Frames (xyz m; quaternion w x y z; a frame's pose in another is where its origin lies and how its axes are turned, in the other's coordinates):
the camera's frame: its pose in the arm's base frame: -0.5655 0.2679 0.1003 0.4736 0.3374 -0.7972 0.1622
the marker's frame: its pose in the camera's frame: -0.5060 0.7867 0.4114 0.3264 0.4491 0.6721 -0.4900
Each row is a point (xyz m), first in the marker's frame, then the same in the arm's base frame.
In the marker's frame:
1: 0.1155 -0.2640 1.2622
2: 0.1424 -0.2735 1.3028
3: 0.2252 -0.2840 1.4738
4: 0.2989 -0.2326 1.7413
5: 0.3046 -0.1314 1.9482
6: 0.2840 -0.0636 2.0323
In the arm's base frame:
1: -0.0349 0.2657 -0.6225
2: 0.0146 0.2688 -0.6247
3: 0.2036 0.2539 -0.6088
4: 0.4619 0.1786 -0.5238
5: 0.6275 0.0725 -0.4037
6: 0.6796 0.0081 -0.3314

